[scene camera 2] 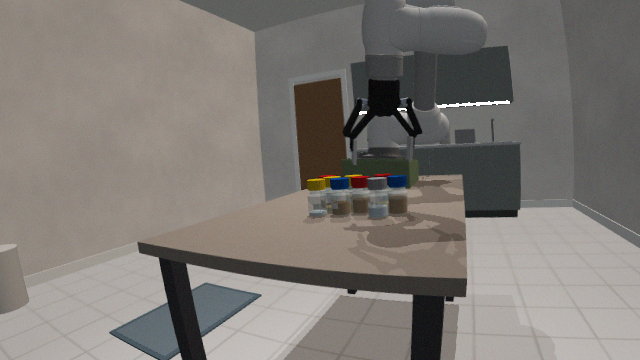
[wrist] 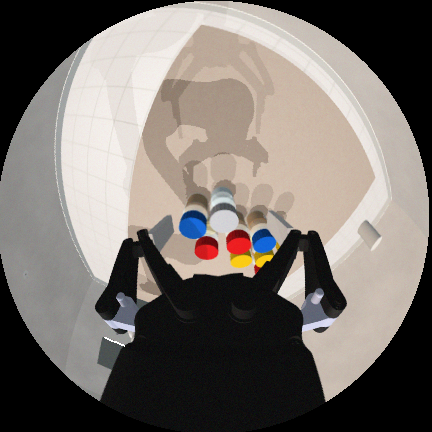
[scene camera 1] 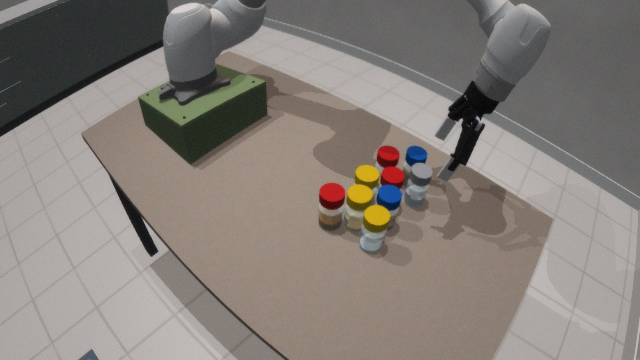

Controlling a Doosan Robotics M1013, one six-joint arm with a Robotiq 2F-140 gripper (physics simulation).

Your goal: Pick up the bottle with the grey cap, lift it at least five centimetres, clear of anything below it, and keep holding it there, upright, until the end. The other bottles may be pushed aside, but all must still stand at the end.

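Frame: origin at the arm's base, x ahead, y left, z up, level; metres.
Where they show: gripper, fingertip midpoint: [scene camera 2: 382,161] [wrist: 219,221] [scene camera 1: 440,156]; arm's base at its link origin: [scene camera 2: 383,159] [scene camera 1: 194,86].
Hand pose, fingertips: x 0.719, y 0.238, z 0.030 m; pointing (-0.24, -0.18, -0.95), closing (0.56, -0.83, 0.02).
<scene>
Things, the pixels of their top centre, and the offset from my fingertips. Level surfaces: height alone.
- bottle with the grey cap, top centre: [wrist: 223,221] [scene camera 1: 422,170] [scene camera 2: 376,178] dx -0.027, dy -0.027, dz -0.045 m
- blue-capped bottle at its top centre: [wrist: 191,228] [scene camera 1: 417,152] [scene camera 2: 396,176] dx -0.072, dy +0.016, dz -0.045 m
- red-capped bottle at its top centre: [wrist: 238,246] [scene camera 1: 393,174] [scene camera 2: 360,176] dx -0.067, dy -0.092, dz -0.045 m
- table at its surface level: dz -0.151 m
The bottle with the grey cap [scene camera 1: 417,189] [scene camera 2: 378,198] [wrist: 224,219] stands upright on the table, at the near edge of the group in scene camera 2. My gripper [scene camera 1: 445,149] [scene camera 2: 382,157] [wrist: 219,221] is open and empty, pointing down, with its fingertips above cap height in scene camera 2. In the wrist view the grey cap shows between the two fingers, near the middle, with a blue-capped bottle [scene camera 1: 415,156] [scene camera 2: 398,196] [wrist: 193,223] close on its left. A red-capped bottle [scene camera 1: 392,178] [scene camera 2: 360,196] [wrist: 238,241] stands close on its other side.
Several other bottles stand close together, among them a second blue-capped one [scene camera 1: 389,198] [scene camera 2: 340,197] [wrist: 264,240] and an outer yellow-capped one [scene camera 1: 376,220] [scene camera 2: 316,186]. The table [scene camera 1: 280,240] [scene camera 2: 250,235] [wrist: 310,140] bears a green base block [scene camera 1: 230,120] under the arm.
</scene>
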